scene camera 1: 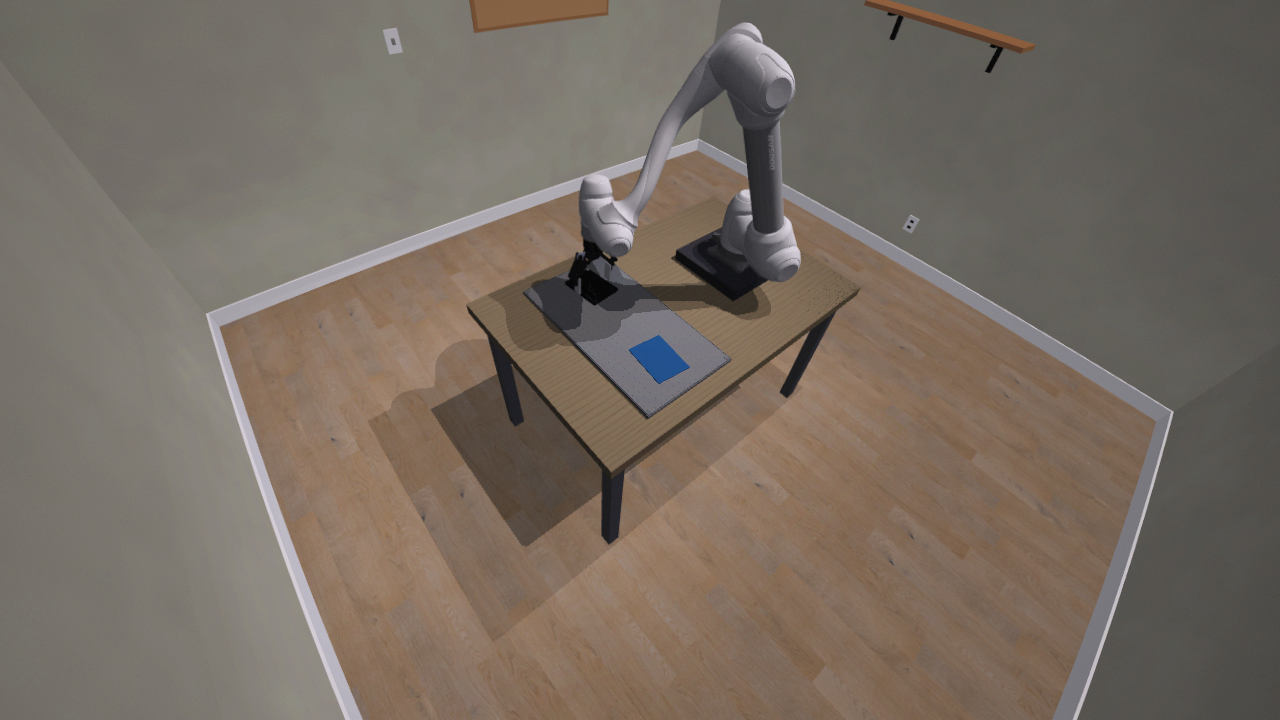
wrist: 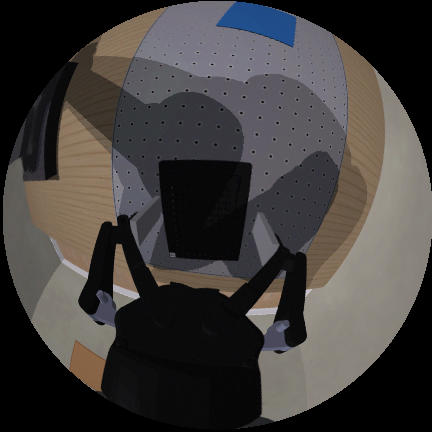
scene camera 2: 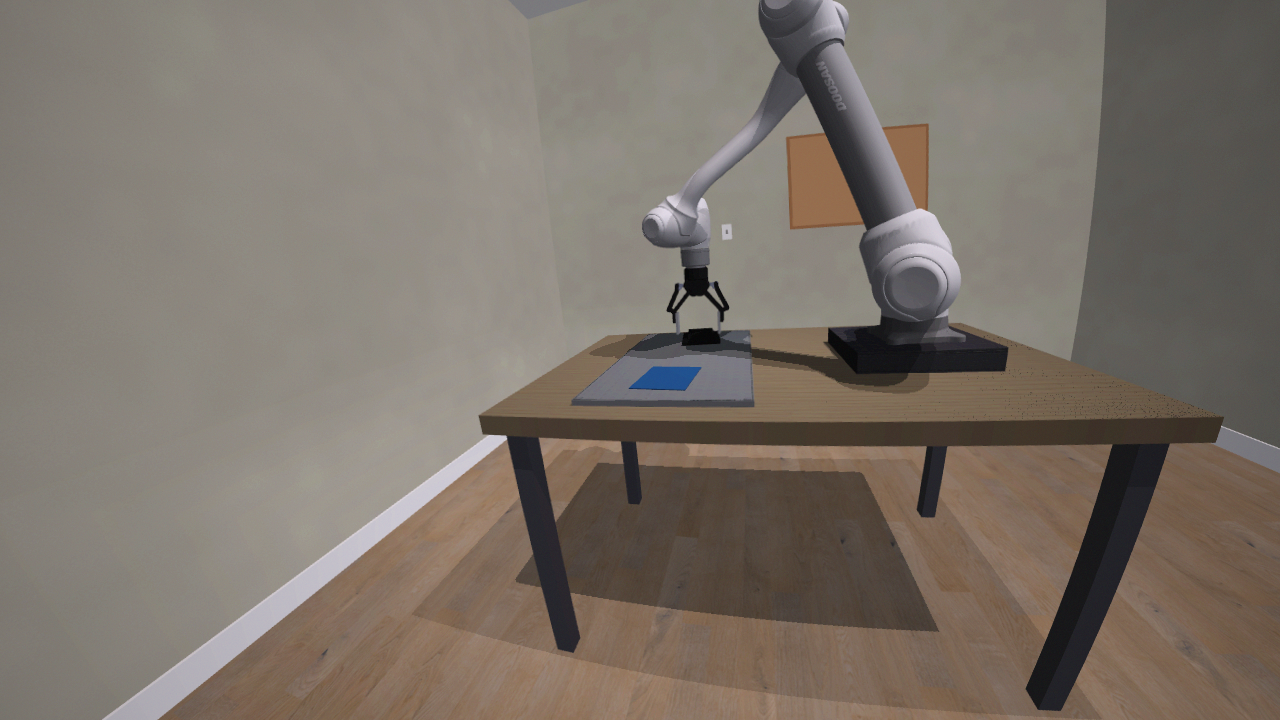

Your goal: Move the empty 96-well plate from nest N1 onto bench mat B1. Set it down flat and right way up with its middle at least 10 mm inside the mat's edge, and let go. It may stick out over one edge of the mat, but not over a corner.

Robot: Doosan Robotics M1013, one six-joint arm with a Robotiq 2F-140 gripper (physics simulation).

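Pixels of known places: gripper, fingertip midpoint: (scene camera 1: 592,285) (wrist: 207,213) (scene camera 2: 698,333); arm's base at its link origin: (scene camera 1: 736,254) (scene camera 2: 912,336).
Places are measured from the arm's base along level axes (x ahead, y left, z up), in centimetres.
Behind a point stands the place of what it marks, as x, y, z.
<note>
The black 96-well plate (scene camera 1: 597,289) @[57.8, -17.7, -1.2] (scene camera 2: 700,337) @[56.6, -16.0, -1.8] (wrist: 206,200) @[57.3, -19.3, -2.2] lies flat at the far end of the grey board; its nest is dark too and cannot be told apart from it. The blue bench mat (scene camera 1: 658,359) @[61.6, 19.6, -3.6] (scene camera 2: 665,377) @[61.4, 19.8, -3.6] (wrist: 262,21) lies flat near the board's other end, with nothing on it. My gripper (scene camera 1: 593,271) @[57.6, -20.7, -1.2] (scene camera 2: 699,327) @[57.6, -20.7, -1.2] (wrist: 207,213) @[57.6, -20.7, -1.2] points down, open and empty, low over the plate. In the wrist view its pale fingertips stand on either side of the plate, with a gap on each side, and line up with its long sides.
The grey perforated board (scene camera 1: 707,358) @[48.2, 29.3, -3.8] (scene camera 2: 729,380) @[46.6, 22.1, -3.8] (wrist: 190,50) @[51.5, 3.6, -3.8] lies on the wooden table (scene camera 1: 608,438) @[92.5, 31.8, -5.0] (scene camera 2: 850,429) @[26.0, 41.4, -6.4] (wrist: 80,165) @[30.6, -15.8, -5.1]. The arm's black base (scene camera 1: 733,286) @[16.5, 12.5, -0.2] (scene camera 2: 930,360) @[2.1, 15.4, -2.2] (wrist: 52,125) @[17.8, -4.1, -3.0] stands on the table beside the board. The arm's shadow falls across the plate's end of the board.
</note>
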